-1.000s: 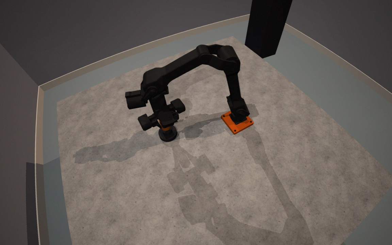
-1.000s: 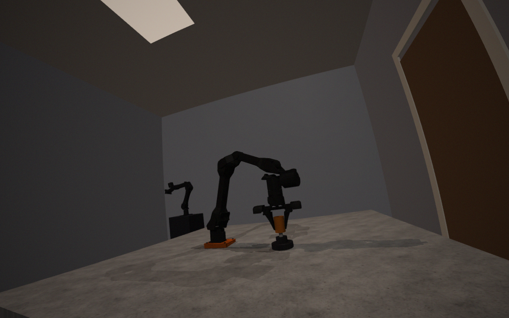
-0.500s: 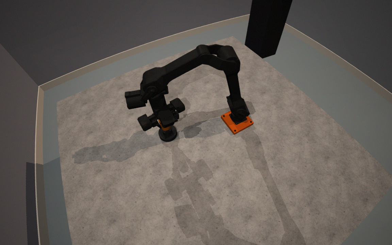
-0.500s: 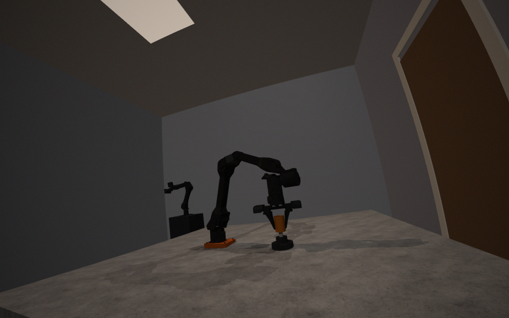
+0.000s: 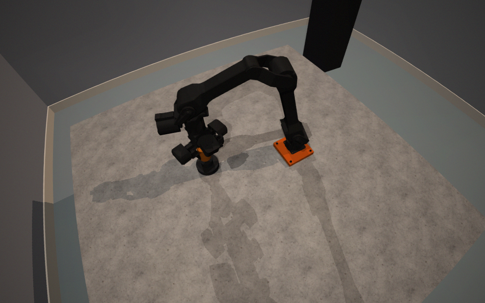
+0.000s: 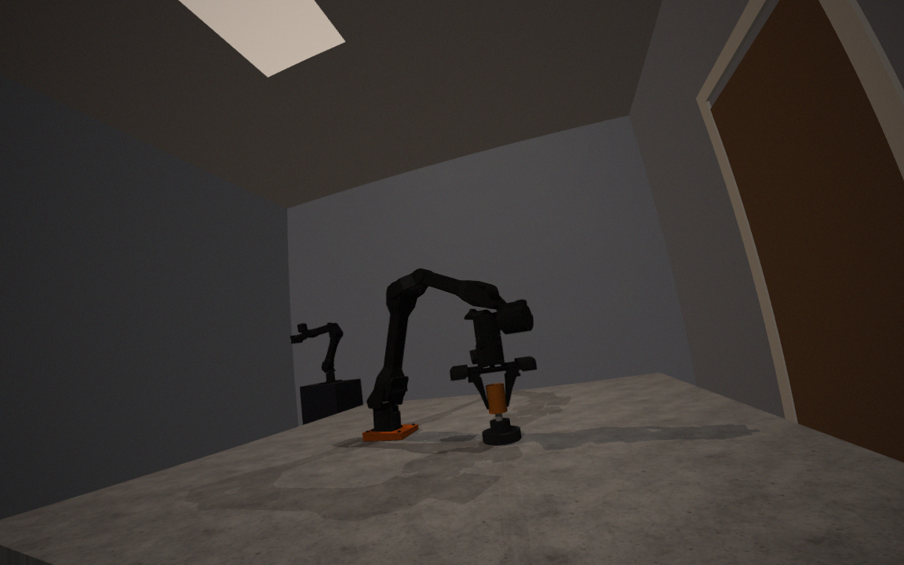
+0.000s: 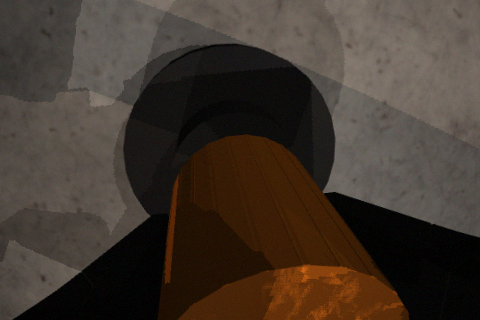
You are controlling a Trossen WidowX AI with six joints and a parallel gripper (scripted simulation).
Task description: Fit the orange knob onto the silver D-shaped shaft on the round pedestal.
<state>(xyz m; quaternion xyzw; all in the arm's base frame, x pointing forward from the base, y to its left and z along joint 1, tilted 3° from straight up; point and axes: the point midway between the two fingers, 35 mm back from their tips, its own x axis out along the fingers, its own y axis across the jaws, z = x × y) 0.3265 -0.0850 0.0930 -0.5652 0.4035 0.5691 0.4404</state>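
Right now my gripper tip is 3 cm below the orange knob. Round my gripper tip: round black pedestal 4 cm below.
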